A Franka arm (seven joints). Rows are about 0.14 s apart.
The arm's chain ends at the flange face. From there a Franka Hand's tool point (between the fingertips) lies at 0.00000 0.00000 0.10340 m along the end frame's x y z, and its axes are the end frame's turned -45 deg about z.
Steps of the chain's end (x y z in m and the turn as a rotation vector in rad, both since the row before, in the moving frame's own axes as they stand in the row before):
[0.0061, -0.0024, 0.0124, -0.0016, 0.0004, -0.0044]
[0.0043, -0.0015, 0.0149, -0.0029, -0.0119, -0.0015]
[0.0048, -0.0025, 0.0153, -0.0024, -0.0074, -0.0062]
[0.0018, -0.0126, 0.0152, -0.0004, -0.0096, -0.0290]
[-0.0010, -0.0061, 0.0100, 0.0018, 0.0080, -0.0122]
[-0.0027, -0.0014, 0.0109, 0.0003, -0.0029, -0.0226]
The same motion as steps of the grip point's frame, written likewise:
[0.0059, 0.0028, 0.0124, -0.0014, -0.0008, -0.0044]
[0.0030, 0.0013, 0.0149, 0.0064, -0.0105, -0.0015]
[0.0044, 0.0013, 0.0153, 0.0035, -0.0069, -0.0062]
[0.0094, -0.0083, 0.0152, 0.0065, -0.0071, -0.0290]
[0.0043, -0.0046, 0.0100, -0.0044, 0.0069, -0.0122]
[-0.0011, -0.0031, 0.0109, 0.0023, -0.0018, -0.0226]

